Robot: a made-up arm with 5 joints. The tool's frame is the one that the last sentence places.
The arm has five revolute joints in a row. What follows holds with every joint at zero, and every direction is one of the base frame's.
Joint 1 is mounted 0.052 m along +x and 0.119 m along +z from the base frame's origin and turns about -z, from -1.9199 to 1.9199 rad.
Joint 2 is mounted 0.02 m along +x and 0.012 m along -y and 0.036 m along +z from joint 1 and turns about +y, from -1.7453 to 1.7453 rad.
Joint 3 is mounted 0.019 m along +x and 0.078 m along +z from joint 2 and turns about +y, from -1.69 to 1.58 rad.
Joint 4 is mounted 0.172 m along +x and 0.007 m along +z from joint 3 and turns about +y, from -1.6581 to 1.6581 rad.
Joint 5 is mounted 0.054 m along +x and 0.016 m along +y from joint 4 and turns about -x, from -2.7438 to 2.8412 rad.
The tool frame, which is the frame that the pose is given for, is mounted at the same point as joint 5; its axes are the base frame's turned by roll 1.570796, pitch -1.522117 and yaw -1.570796 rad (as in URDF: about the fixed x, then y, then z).
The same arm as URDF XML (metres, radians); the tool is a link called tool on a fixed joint. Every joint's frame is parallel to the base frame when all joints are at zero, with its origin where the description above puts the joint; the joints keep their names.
<robot name="arm">
<joint name="tool_fixed" type="fixed"><parent link="link5"/><child link="tool"/><origin xyz="0 0 0" rpy="1.5708 -1.5221 -1.5708"/></joint>
<joint name="joint 5" type="revolute"><parent link="link4"/><child link="link5"/><origin xyz="0.054 0.016 0"/><axis xyz="-1 0 0"/><limit lower="-2.7438" upper="2.8412"/></joint>
<joint name="joint 4" type="revolute"><parent link="link3"/><child link="link4"/><origin xyz="0.172 0 0.007"/><axis xyz="0 1 0"/><limit lower="-1.6581" upper="1.6581"/></joint>
<joint name="joint 3" type="revolute"><parent link="link2"/><child link="link3"/><origin xyz="0.019 0 0.078"/><axis xyz="0 1 0"/><limit lower="-1.69" upper="1.58"/></joint>
<joint name="joint 2" type="revolute"><parent link="link1"/><child link="link2"/><origin xyz="0.02 -0.012 0.036"/><axis xyz="0 1 0"/><limit lower="-1.7453" upper="1.7453"/></joint>
<joint name="joint 1" type="revolute"><parent link="base_link"/><child link="link1"/><origin xyz="0.052 0 0.119"/><axis xyz="0 0 -1"/><limit lower="-1.9199" upper="1.9199"/></joint>
<link name="base_link"/>
<link name="link1"/>
<link name="link2"/>
<link name="link3"/>
<link name="link4"/>
<link name="link5"/>
<link name="tool"/>
</robot>

